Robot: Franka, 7 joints.
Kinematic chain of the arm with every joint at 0, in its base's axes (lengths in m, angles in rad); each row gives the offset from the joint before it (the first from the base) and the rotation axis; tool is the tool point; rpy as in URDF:
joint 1: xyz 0 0 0.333 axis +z
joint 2: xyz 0 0 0 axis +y
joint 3: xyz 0 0 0.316 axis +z
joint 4: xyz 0.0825 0 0 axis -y
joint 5: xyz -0.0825 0 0.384 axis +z
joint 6: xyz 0 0 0 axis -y
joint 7: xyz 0.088 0 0 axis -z
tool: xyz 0 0 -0.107 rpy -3.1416 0 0
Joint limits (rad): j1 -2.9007..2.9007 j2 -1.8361..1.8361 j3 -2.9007..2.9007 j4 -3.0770..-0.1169 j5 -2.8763..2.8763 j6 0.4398..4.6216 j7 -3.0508..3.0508
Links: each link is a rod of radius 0.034 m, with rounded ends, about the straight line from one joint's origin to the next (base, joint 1, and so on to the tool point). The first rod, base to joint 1, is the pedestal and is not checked.
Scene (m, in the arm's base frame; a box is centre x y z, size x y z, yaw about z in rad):
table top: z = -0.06
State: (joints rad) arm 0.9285 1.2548 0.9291 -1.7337 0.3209 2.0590 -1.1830
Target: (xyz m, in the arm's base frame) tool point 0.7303 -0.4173 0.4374
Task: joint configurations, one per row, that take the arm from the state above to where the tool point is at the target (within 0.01 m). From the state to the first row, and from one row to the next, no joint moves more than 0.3 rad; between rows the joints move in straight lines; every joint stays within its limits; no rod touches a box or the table.
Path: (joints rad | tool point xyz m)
1: 0.6665 1.2158 0.8243 -1.5664 0.3217 2.1358 -1.1830 | 0.0962 0.6459 0.0867
2: 0.4044 1.1768 0.7196 -1.3991 0.3224 2.2126 -1.1830 | 0.3843 0.5922 0.1080
3: 0.1424 1.1377 0.6148 -1.2317 0.3232 2.2894 -1.1830 | 0.6312 0.4188 0.1560
4: -0.1197 1.0987 0.5101 -1.0644 0.3240 2.3662 -1.1830 | 0.7860 0.1570 0.2296
5: -0.3817 1.0597 0.4053 -0.8971 0.3248 2.4429 -1.1830 | 0.8194 -0.1414 0.3253
6: -0.6438 1.0207 0.3006 -0.7298 0.3255 2.5197 -1.1830 | 0.7303 -0.4173 0.4374

